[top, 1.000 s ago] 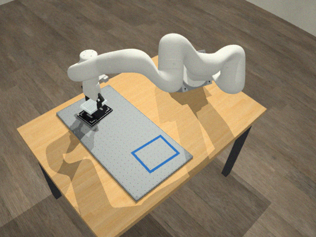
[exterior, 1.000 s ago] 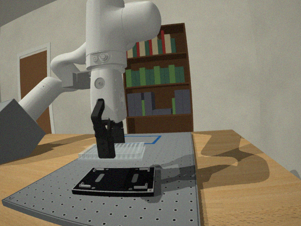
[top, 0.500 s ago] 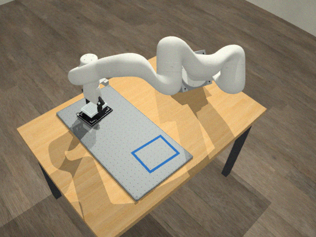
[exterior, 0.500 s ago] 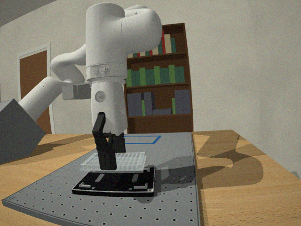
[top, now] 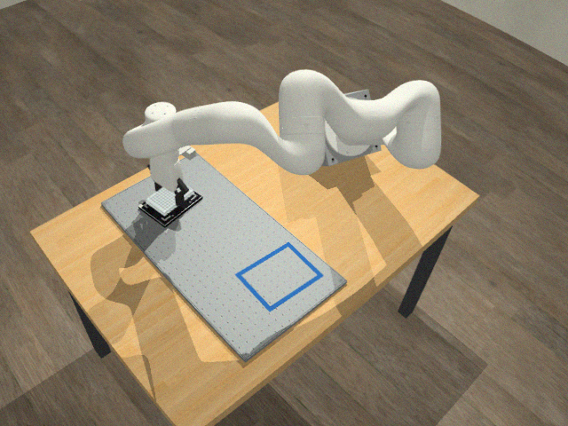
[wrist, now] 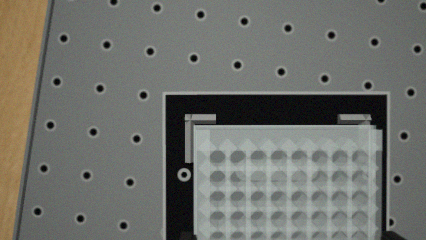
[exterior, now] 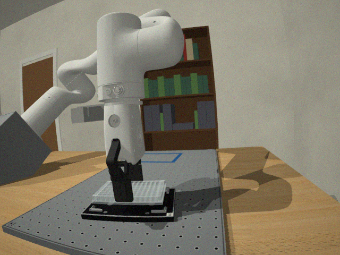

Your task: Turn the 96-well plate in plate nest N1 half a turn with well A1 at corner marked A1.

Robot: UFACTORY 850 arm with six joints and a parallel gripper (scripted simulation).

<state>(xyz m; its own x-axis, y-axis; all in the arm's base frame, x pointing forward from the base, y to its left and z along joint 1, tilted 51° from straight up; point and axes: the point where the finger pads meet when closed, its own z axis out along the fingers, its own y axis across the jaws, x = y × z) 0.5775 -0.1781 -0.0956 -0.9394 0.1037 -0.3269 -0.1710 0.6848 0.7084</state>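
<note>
The 96-well plate is 10 mm below my hand. From my hand the other things lie so: A1 corner mark (80 mm ahead, 40 mm to the right, 30 mm below); black plate nest N1 (40 mm below).
</note>
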